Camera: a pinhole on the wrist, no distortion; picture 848 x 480 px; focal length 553.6 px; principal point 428.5 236.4 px. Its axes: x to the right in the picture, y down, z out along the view. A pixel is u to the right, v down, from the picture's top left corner.
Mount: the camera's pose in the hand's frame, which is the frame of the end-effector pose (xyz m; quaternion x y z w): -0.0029 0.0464 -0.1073 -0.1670 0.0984 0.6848 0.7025
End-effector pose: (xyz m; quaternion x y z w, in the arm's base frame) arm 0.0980 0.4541 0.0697 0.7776 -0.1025 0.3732 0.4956
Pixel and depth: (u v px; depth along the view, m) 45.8 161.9 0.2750
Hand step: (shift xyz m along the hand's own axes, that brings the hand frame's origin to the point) 0.0009 -0.0289 0.2205
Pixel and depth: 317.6 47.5 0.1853
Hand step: 0.0417 0.0800 0.0840
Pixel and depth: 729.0 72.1 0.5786
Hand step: 0.1290 0.5509 0.3297
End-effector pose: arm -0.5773 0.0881 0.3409 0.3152 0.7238 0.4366 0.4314
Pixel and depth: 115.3 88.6 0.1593
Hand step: 0.0212 0.0212 0.0773
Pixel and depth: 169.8 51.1 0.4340
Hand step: 0.0937 0.0173 0.3830
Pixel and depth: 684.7 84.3 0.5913
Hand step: 0.1169 0.5181 0.3554
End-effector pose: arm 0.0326 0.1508 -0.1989 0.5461 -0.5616 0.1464 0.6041
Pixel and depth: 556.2 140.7 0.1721
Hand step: 0.0128 0.1467 0.0403
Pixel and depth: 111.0 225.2 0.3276
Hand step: -0.0340 -0.0072 0.2653
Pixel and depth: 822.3 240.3 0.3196
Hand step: -0.0243 0.3757 0.1046
